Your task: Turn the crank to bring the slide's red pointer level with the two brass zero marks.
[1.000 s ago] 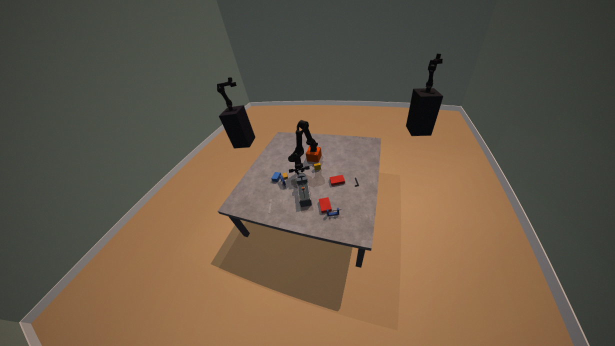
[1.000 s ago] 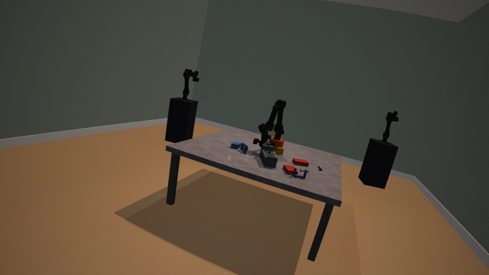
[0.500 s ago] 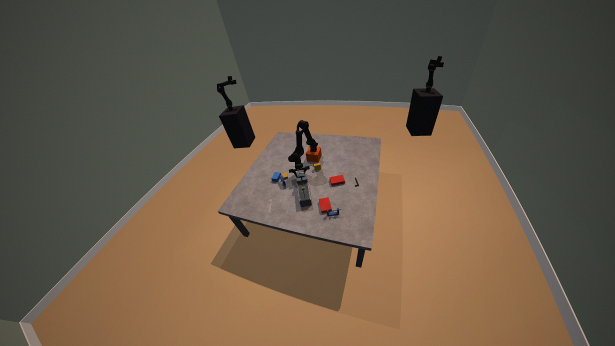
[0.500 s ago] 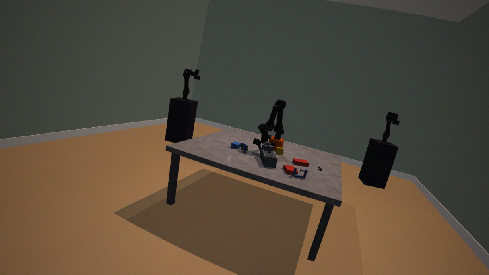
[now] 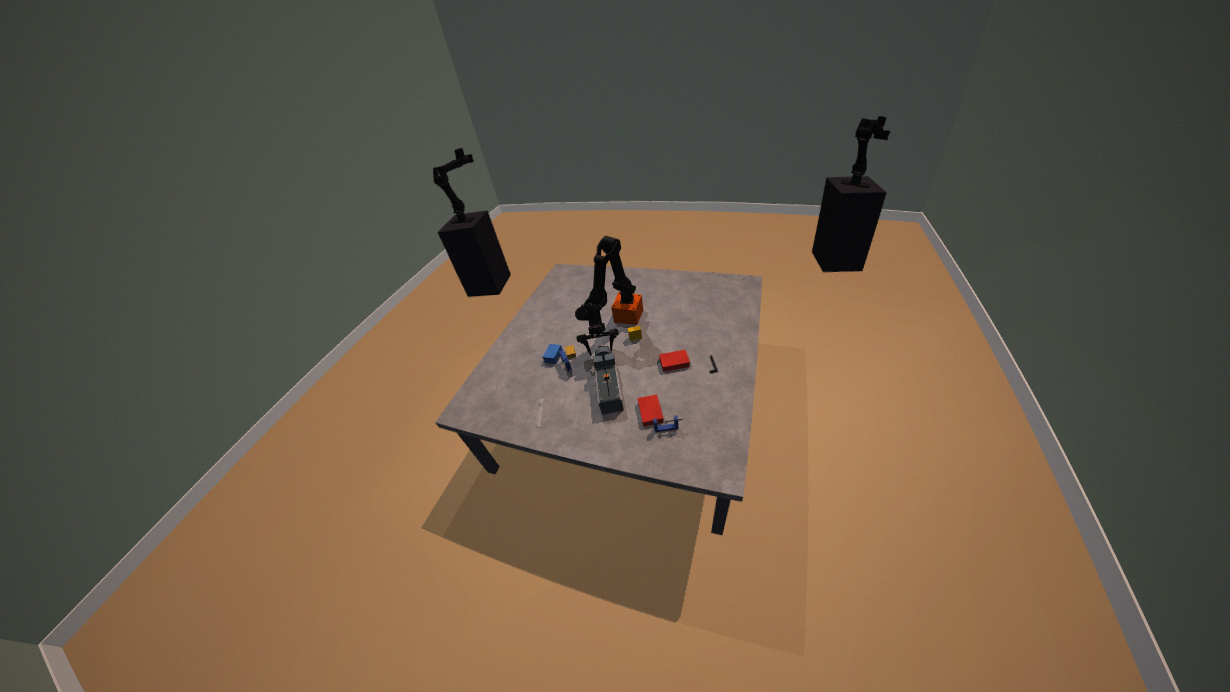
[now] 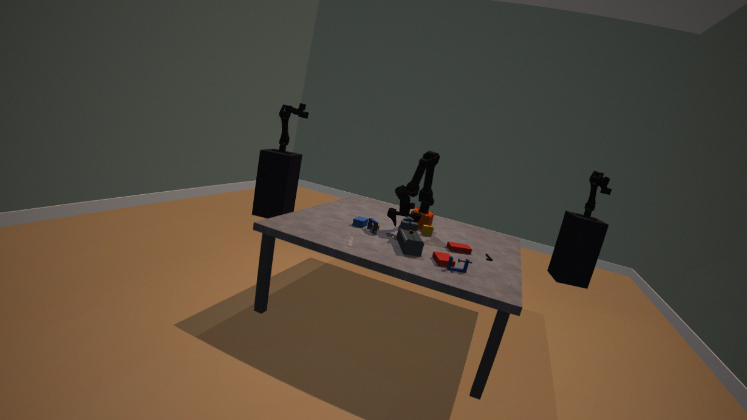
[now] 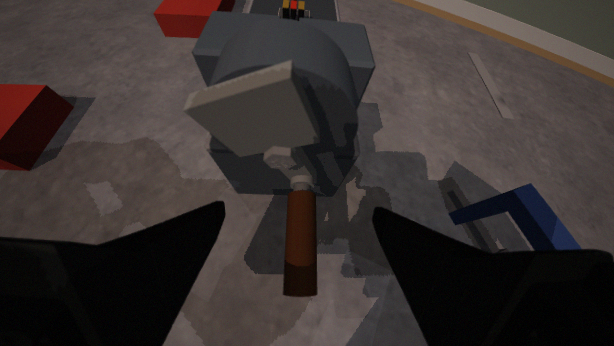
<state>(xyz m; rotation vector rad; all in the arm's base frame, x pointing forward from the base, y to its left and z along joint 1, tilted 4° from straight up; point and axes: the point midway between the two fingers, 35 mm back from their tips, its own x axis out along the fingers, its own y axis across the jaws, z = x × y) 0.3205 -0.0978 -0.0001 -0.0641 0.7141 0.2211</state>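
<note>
My gripper tip is 20 mm past the brown crank handle and 10 mm below it. The rest, counted from my gripper tip: yellow cube (160 mm behind, 140 mm to the left, 30 mm below); then red pointer (160 mm ahead, 50 mm to the left, 30 mm above); then blue block (50 mm behind, 250 mm to the right, 40 mm below).
</note>
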